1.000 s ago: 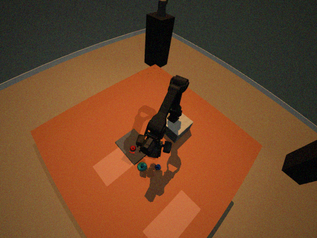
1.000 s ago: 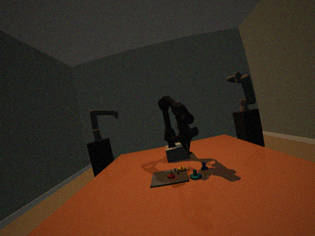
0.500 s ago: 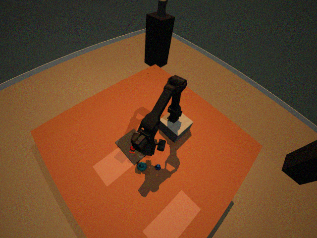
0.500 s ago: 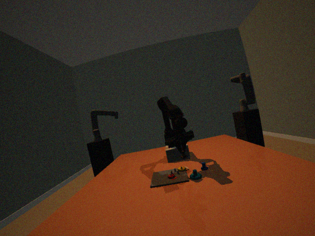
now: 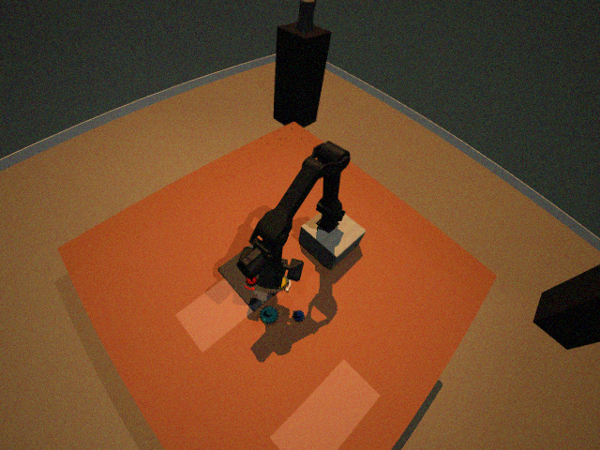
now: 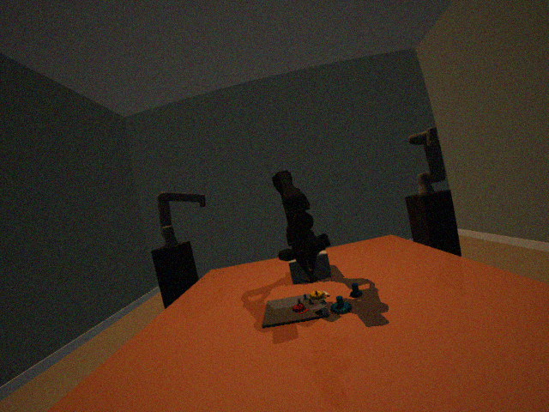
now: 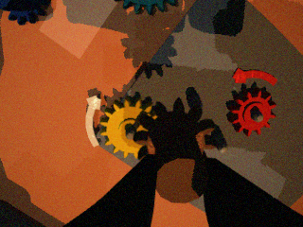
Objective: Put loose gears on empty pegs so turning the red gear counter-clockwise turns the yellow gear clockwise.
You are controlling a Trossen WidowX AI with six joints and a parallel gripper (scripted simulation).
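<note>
The red gear lies 10 cm below my gripper tip, 6 cm to the right of it and 3 cm ahead of it. Also, from my gripper tip: yellow gear 9 cm below, 4 cm behind, 1 cm to the left; then white arrow 10 cm below, 5 cm behind, 4 cm to the left; then orange-brown gear 1 cm below.
</note>
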